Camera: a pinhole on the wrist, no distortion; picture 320 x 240 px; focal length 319.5 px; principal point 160.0 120.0 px. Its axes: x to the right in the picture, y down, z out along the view. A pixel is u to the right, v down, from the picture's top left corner.
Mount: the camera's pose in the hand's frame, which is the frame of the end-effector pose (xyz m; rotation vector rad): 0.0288 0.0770 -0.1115 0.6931 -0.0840 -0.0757
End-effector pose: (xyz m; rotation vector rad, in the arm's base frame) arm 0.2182 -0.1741 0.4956 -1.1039 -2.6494 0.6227
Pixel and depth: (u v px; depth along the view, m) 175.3 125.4 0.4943
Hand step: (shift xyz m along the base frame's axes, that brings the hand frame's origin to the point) -0.2408 -0.2281 -0.1379
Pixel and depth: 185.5 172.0 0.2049
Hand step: -0.0591 -0.0206 -0.0464
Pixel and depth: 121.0 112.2 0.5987
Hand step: -0.2327 -0.3703 -0.1604
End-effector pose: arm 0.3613 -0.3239 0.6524 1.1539 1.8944 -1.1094
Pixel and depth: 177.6 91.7 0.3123
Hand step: -0.1255 -0.1316 -0.0117
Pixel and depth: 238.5 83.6 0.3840
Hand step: -0.2079 -0.1671 -0.0692
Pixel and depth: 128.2 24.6 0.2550
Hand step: -0.1145 -0.0754 0.0529
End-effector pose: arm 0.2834 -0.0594 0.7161 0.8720 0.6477 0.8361
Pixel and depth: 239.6 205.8 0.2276
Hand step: 0.1242 0.0030 0.0201
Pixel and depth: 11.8 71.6 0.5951
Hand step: 0.1708 -0.4965 -0.1104
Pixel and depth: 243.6 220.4 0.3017
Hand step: 0.2024 -0.0237 0.0372
